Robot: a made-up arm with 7 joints. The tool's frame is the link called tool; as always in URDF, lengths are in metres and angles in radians.
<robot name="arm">
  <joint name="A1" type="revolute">
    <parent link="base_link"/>
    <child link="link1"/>
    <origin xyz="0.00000 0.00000 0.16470" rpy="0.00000 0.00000 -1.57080"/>
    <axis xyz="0 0 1"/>
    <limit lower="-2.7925" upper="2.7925"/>
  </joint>
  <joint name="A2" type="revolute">
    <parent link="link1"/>
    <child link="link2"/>
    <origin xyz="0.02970 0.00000 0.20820" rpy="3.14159 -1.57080 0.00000"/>
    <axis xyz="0 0 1"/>
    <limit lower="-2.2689" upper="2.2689"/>
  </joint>
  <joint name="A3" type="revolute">
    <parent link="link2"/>
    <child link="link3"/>
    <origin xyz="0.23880 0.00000 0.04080" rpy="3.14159 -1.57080 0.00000"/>
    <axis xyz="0 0 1"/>
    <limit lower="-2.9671" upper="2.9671"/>
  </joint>
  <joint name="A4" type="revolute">
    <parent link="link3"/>
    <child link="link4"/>
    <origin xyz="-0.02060 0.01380 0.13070" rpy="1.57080 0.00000 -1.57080"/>
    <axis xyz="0 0 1"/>
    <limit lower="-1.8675" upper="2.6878"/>
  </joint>
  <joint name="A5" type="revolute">
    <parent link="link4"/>
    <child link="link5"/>
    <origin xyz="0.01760 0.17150 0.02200" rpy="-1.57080 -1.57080 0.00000"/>
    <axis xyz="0 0 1"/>
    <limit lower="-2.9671" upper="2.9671"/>
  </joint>
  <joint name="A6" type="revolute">
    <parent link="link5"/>
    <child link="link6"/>
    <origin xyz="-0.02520 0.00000 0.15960" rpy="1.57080 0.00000 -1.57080"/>
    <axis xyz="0 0 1"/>
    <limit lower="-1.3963" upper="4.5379"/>
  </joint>
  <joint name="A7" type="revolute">
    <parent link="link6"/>
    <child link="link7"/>
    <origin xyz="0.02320 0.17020 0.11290" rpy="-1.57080 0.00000 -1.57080"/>
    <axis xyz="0 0 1"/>
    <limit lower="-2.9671" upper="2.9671"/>
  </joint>
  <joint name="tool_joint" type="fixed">
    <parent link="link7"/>
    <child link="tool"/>
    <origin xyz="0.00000 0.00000 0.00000" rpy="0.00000 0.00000 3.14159"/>
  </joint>
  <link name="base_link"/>
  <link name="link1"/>
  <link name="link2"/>
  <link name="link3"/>
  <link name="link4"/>
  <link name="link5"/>
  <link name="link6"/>
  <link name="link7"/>
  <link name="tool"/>
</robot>
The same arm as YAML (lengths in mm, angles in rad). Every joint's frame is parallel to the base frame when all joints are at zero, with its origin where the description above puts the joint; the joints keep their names.
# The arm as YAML. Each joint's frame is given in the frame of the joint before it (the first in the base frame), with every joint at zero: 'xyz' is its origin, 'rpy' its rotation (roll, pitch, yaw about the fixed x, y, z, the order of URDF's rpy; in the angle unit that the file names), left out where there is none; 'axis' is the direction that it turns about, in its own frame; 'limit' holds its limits. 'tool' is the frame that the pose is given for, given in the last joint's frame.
units:
  length: mm
  angle: rad
joints:
  - name: A1
    type: revolute
    origin:
      xyz: [0.0, 0.0, 164.7]
    axis: [0.0, 0.0, 1.0]
    limit:
      lower: -2.7925
      upper: 2.7925
  - name: A2
    type: revolute
    origin:
      xyz: [0.0, -29.7, 208.2]
    axis: [0.0, -1.0, 0.0]
    limit:
      lower: -2.2689
      upper: 2.2689
  - name: A3
    type: revolute
    origin:
      xyz: [0.0, -40.8, 238.8]
    axis: [0.0, 0.0, 1.0]
    limit:
      lower: -2.9671
      upper: 2.9671
  - name: A4
    type: revolute
    origin:
      xyz: [13.8, 20.6, 130.7]
    axis: [0.0, 1.0, 0.0]
    limit:
      lower: -1.8675
      upper: 2.6878
  - name: A5
    type: revolute
    origin:
      xyz: [-17.6, 22.0, 171.5]
    axis: [0.0, 0.0, 1.0]
    limit:
      lower: -2.9671
      upper: 2.9671
  - name: A6
    type: revolute
    origin:
      xyz: [0.0, -25.2, 159.6]
    axis: [0.0, -1.0, 0.0]
    limit:
      lower: -1.3963
      upper: 4.5379
  - name: A7
    type: revolute
    origin:
      xyz: [23.2, -112.9, 170.2]
    axis: [1.0, 0.0, 0.0]
    limit:
      lower: -2.9671
      upper: 2.9671
tool:
  origin:
    xyz: [0.0, 0.0, 0.0]
    rpy: [3.1416, -1.5708, 0.0]

